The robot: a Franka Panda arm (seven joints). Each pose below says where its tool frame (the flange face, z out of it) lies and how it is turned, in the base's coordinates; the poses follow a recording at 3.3 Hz.
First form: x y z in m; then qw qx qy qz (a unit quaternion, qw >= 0).
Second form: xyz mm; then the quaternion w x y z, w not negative. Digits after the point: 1 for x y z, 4 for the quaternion.
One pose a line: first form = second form
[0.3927 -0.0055 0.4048 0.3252 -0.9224 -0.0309 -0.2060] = [392.7 -5.5 404.8 0.3252 -0.9224 -0.0309 -0.2060]
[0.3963 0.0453 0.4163 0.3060 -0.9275 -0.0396 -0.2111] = [396.3 45.3 416.3 0.3060 -0.9275 -0.0396 -0.2111]
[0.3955 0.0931 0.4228 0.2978 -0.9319 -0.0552 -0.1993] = [395.5 93.1 422.8 0.2978 -0.9319 -0.0552 -0.1993]
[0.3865 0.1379 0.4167 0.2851 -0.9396 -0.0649 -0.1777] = [386.5 137.9 416.7 0.2851 -0.9396 -0.0649 -0.1777]
